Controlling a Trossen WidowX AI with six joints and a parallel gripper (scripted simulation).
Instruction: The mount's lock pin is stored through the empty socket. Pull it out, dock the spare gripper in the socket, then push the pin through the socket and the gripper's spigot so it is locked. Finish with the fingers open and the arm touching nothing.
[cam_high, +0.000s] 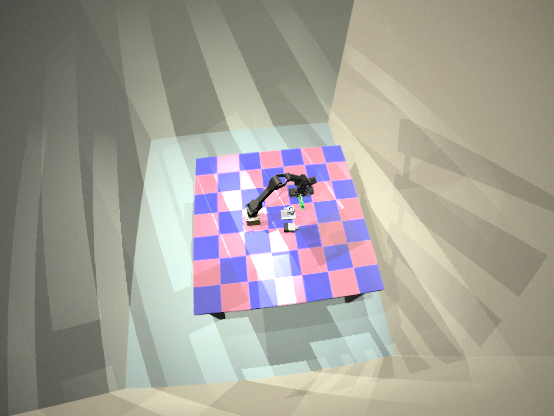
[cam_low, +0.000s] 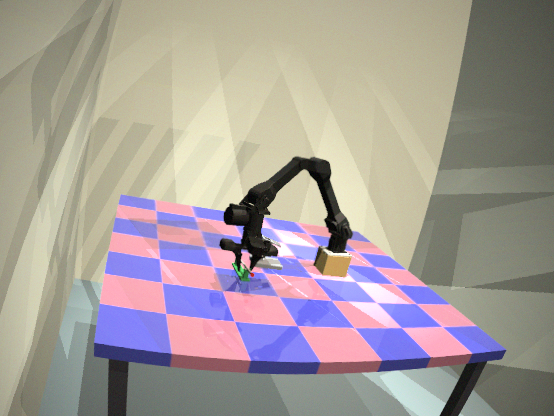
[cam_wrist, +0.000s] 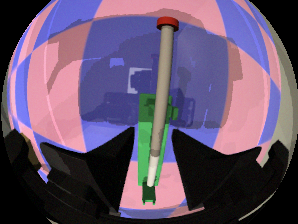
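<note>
Now: the green bar-shaped piece 10 mm behind my gripper tip and 40 mm to the right of it. From my gripper tip the other things lie so: spare gripper: 160 mm behind, 230 mm to the right; grey mount: 130 mm behind, 120 mm to the right, 30 mm above.
</note>
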